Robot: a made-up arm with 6 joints.
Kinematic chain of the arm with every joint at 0, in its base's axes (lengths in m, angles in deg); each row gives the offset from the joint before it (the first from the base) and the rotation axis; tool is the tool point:
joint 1: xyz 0 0 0.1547 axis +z
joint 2: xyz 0 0 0 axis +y
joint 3: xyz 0 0 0.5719 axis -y
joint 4: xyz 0 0 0 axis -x
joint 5: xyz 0.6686 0 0 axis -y
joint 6: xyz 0 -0.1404 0 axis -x
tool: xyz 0 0 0
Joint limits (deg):
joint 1: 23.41..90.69
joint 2: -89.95..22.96
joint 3: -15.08..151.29
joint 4: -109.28..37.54
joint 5: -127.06..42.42
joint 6: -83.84..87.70
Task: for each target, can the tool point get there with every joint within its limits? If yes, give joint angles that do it. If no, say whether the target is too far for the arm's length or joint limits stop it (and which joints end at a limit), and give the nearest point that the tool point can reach.
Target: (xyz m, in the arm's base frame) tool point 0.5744 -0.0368 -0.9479
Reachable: no: joint limits stop it (at a limit: joint 1, joint 2, joint 3, joint 4) | nearest point 0.1212 -0.8172 -0.4721 | short by 1.020 m
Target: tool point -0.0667 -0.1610 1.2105
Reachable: yes | joints 51.61 -43.71 37.95 -70.14 -18.01 5.83
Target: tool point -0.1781 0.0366 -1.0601
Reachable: no: joint limits stop it (at a limit: joint 1, joint 2, joint 3, joint 4) | nearest point -0.7070 -0.4274 -0.4721 | short by 0.917 m
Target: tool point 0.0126 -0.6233 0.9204
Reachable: yes | joints 81.91 -80.76 21.93 -44.49 12.42 -47.63
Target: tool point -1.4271 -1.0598 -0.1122
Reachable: no: too far | nearest point -0.9946 -0.7386 0.0073 | short by 0.552 m
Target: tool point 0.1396 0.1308 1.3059
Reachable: yes | joints 44.86 -14.28 58.47 -87.65 -65.48 -70.01
